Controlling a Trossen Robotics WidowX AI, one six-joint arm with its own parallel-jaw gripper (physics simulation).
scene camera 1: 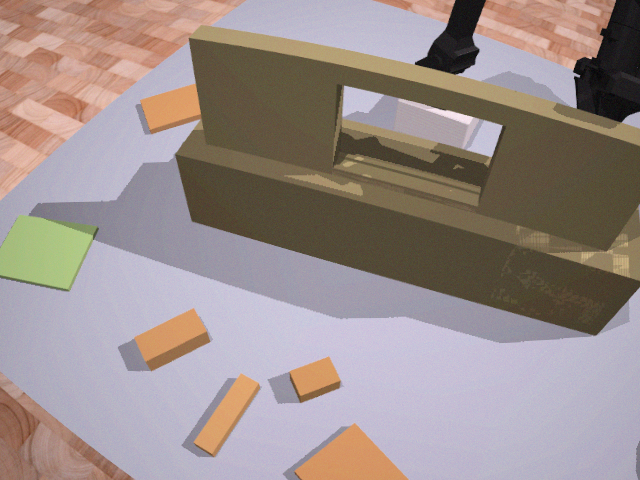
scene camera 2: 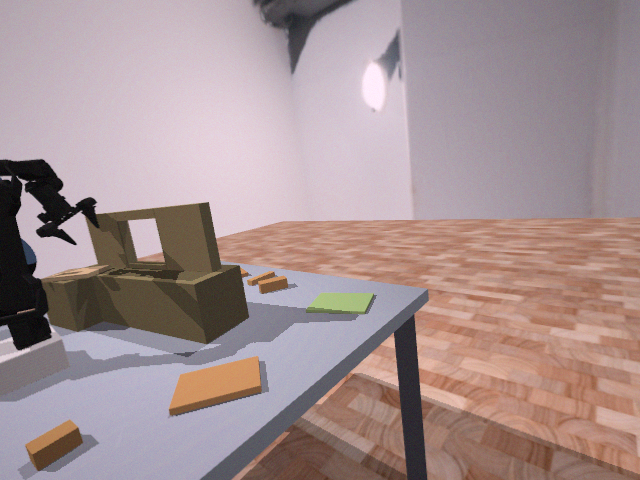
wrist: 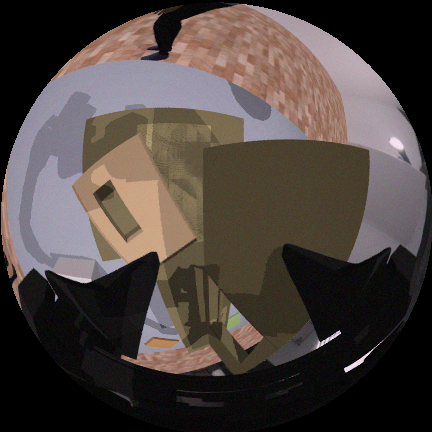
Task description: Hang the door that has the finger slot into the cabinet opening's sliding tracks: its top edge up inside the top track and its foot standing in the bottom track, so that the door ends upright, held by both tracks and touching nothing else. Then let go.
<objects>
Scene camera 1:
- my gripper: 588,138
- olive cabinet: 547,241, touched by my gripper
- green sheet: 49,253, on the table
</objects>
